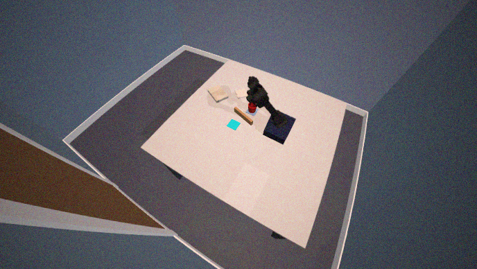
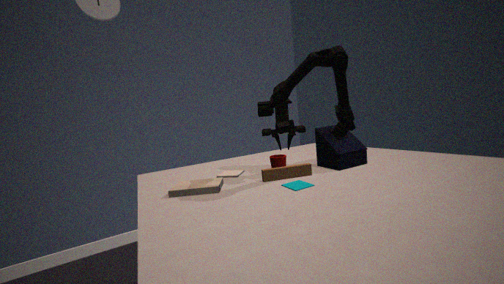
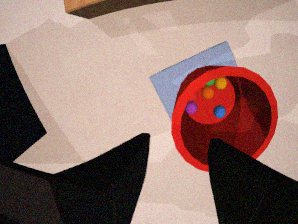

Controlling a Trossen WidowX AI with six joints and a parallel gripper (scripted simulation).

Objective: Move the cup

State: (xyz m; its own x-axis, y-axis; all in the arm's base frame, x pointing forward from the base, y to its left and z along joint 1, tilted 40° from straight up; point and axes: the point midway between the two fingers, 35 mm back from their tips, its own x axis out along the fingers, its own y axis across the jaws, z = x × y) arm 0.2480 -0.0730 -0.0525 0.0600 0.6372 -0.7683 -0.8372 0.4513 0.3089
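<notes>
Now: gripper tip 6 cm above the red cup, 3 cm short of it and 2 cm to the left of it. From my gripper tip the other things lie so: brown block (8 cm to the left, 8 cm below, 6 cm ahead).
</notes>
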